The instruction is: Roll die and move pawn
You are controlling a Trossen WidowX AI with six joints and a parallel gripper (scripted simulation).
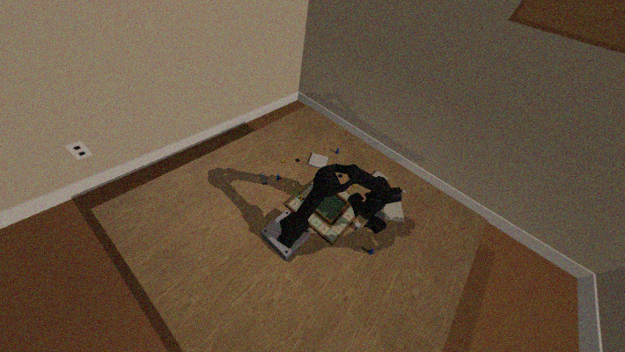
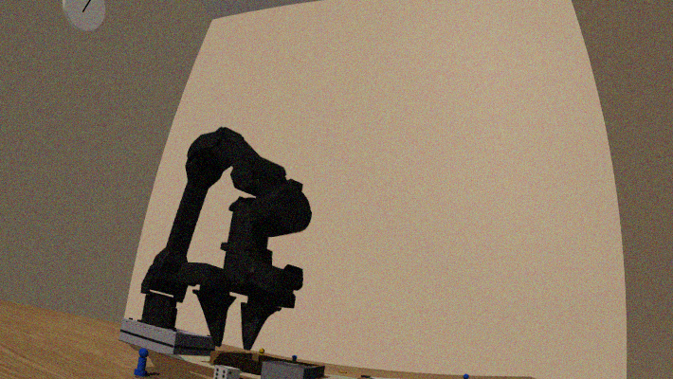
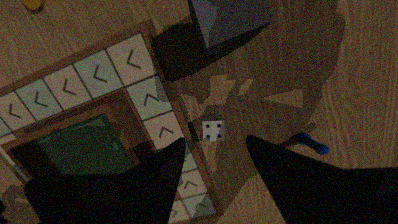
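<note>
The white die lies 40 mm below my gripper tip. Round my gripper tip: green dice tray 170 mm to the left, 50 mm below, 20 mm ahead; yellow pawn 290 mm to the left, 30 mm below, 30 mm behind; white sheet 210 mm ahead, 120 mm to the right, 50 mm below.
</note>
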